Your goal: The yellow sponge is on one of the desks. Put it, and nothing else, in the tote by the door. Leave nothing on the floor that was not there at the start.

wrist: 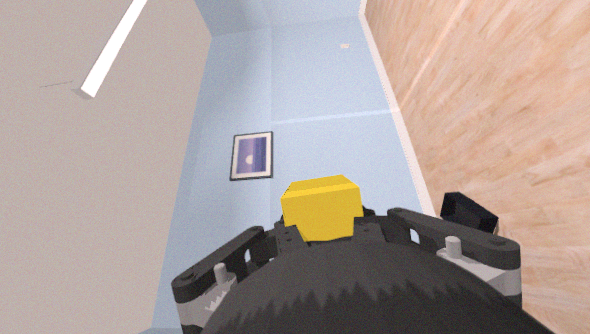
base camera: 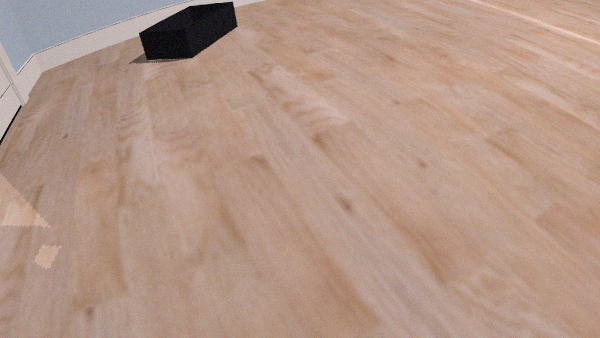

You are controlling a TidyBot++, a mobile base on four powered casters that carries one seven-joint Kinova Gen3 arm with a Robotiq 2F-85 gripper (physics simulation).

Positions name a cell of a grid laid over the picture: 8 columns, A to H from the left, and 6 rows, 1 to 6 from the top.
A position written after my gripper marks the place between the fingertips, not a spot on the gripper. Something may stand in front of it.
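Note:
I can see my gripper (wrist: E4). There is a black tote (base camera: C1), which the wrist view shows too (wrist: G4), and there is a framed picture (wrist: D3). A yellow sponge (wrist: E4) is here as well, though in the base camera view it is out of frame.

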